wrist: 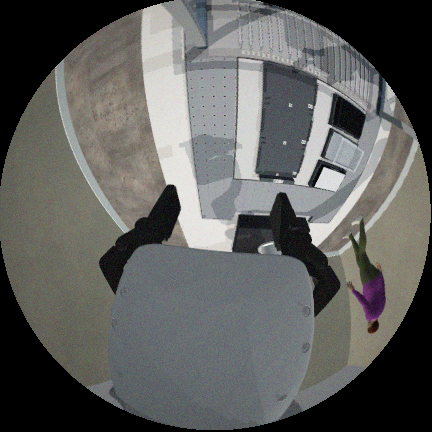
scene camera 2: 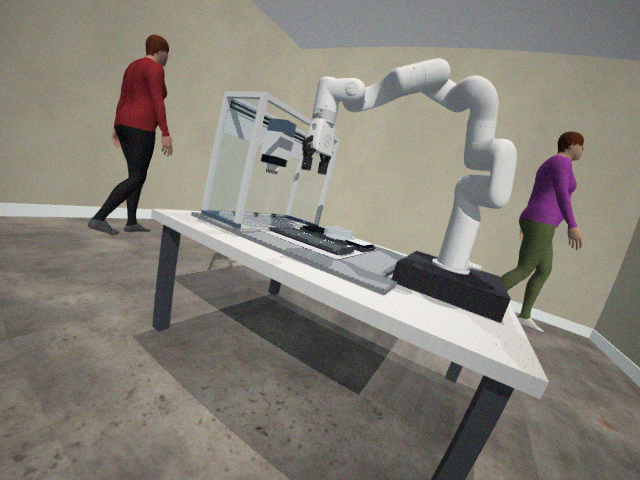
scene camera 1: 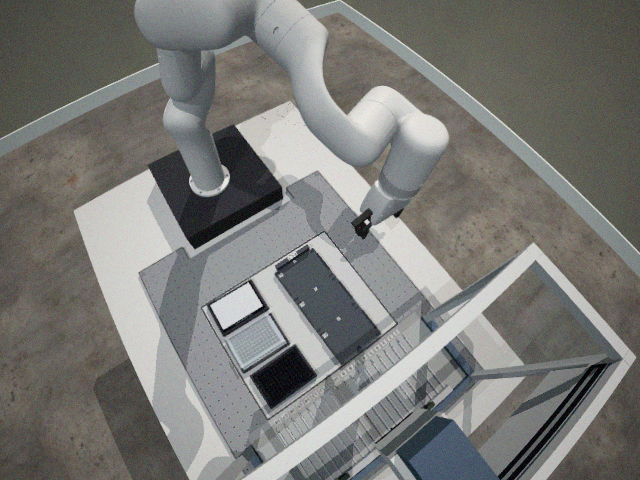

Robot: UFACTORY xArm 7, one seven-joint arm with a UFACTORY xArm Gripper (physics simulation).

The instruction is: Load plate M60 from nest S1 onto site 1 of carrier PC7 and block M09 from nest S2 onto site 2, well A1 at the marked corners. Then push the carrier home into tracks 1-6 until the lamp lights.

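Seen in the pictures: gripper, fingertip midpoint: [wrist: 225,199] [scene camera 2: 314,172] [scene camera 1: 376,223]; arm's base at its link origin: [wrist: 270,246] [scene camera 2: 450,267] [scene camera 1: 210,180].
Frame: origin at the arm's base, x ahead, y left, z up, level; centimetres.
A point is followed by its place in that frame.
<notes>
The dark grey carrier [scene camera 1: 330,302] {x 51.8, y 3.2, z -5.0 cm} [scene camera 2: 310,239] {x 50.2, y 4.3, z -5.0 cm} [wrist: 287,122] {x 51.8, y 2.3, z -5.0 cm} lies flat on a white panel, outside the tracks [wrist: 280,32]; its surface shows small white corner marks and no labware. In a row beside it sit a white plate [scene camera 1: 236,305] {x 36.1, y -16.6, z -3.4 cm} [wrist: 330,178] {x 36.8, y -16.3, z -3.4 cm} in a black nest, a clear well plate or block [scene camera 1: 255,342] {x 47.1, y -18.7, z -3.1 cm} [scene camera 2: 338,233] {x 45.2, y -11.8, z -2.0 cm} [wrist: 343,150] {x 48.3, y -15.0, z -0.8 cm} in the middle, and a black one [scene camera 1: 282,376] {x 58.0, y -18.9, z -3.5 cm} [wrist: 348,117] {x 58.0, y -17.0, z -3.5 cm} nearest the tracks. Labels are too small to read. My gripper [scene camera 1: 381,226] {x 48.9, y 17.6, z 19.1 cm} [scene camera 2: 314,169] {x 48.9, y 17.6, z 19.1 cm} [wrist: 225,199] {x 48.9, y 17.6, z 19.1 cm} is open and empty, high above the table, on the carrier's side away from the labware.
A glass-sided frame [scene camera 1: 403,370] {x 69.9, y -6.4, z 42.0 cm} [scene camera 2: 249,162] {x 72.3, y 20.8, z 17.4 cm} encloses the tracks, with a blue-grey head [scene camera 1: 447,452] {x 80.5, y -8.9, z 39.9 cm} [scene camera 2: 281,126] {x 80.8, y -5.9, z 36.8 cm} hanging inside. The black arm base [scene camera 1: 242,206] {x 14.3, y 2.2, z -0.3 cm} [scene camera 2: 449,289] {x -0.1, y 17.5, z -3.4 cm} stands at the other table end. Two people, in red [scene camera 2: 142,95] and purple [scene camera 2: 550,183] [wrist: 374,296], are in the room.
</notes>
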